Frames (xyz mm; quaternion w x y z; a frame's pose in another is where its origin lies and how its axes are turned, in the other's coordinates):
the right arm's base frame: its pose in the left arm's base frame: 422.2 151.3 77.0 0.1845 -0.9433 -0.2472 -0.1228
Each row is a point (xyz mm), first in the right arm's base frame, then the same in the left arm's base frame.
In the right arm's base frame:
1: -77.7 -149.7 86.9
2: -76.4 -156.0 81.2
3: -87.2 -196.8 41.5
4: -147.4 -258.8 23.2
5: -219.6 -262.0 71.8
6: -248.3 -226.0 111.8
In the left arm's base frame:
1: 291.9 275.3 16.6
2: 289.0 278.6 23.9
3: 253.4 290.9 68.0
4: 168.1 308.3 82.9
5: 112.1 300.3 16.6
6: 111.8 275.5 -39.0

